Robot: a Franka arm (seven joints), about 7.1 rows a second.
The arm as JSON. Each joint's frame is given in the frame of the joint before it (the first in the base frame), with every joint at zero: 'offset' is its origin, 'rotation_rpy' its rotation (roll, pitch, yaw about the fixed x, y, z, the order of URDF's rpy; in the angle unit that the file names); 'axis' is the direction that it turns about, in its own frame. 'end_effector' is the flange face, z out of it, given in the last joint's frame.
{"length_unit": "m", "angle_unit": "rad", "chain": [
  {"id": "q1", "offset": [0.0, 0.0, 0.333], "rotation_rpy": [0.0, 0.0, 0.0], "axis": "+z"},
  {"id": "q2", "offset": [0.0, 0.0, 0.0], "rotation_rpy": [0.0, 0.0, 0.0], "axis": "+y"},
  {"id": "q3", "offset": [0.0, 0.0, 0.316], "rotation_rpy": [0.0, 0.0, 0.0], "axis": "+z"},
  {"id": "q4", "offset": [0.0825, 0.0, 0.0], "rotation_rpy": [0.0, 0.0, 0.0], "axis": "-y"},
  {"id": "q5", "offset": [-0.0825, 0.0, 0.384], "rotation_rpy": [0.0, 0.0, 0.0], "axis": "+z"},
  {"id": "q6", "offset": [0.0, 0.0, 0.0], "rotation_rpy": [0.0, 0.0, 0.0], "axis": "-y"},
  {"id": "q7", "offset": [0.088, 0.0, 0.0], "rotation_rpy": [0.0, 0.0, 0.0], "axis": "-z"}
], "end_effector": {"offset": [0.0, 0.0, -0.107], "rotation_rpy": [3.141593, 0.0, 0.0]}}
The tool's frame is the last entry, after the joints.
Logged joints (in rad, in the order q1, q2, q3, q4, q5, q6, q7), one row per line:
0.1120 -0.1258 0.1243 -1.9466 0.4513 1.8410 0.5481
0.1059 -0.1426 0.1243 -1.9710 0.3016 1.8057 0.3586
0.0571 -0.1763 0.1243 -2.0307 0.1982 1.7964 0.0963
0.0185 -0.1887 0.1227 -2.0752 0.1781 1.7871 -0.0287
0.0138 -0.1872 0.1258 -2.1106 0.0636 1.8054 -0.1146
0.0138 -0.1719 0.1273 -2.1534 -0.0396 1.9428 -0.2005
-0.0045 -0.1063 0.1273 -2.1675 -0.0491 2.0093 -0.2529
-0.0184 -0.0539 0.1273 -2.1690 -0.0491 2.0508 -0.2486
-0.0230 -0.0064 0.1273 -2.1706 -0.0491 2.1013 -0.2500
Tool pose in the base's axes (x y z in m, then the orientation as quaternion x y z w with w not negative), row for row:
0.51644 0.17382 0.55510 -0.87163 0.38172 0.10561 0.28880
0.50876 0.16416 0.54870 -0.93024 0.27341 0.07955 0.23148
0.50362 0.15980 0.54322 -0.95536 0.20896 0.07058 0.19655
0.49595 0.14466 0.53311 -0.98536 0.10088 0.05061 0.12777
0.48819 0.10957 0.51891 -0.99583 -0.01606 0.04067 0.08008
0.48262 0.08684 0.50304 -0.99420 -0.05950 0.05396 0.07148
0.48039 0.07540 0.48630 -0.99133 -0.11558 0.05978 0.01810
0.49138 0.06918 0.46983 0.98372 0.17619 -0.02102 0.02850
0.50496 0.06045 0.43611 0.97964 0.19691 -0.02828 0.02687
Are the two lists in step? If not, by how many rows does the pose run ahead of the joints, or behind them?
The pose runs 2 rows behind the joints: the pose in row i belongs to the joints in row i - 2.
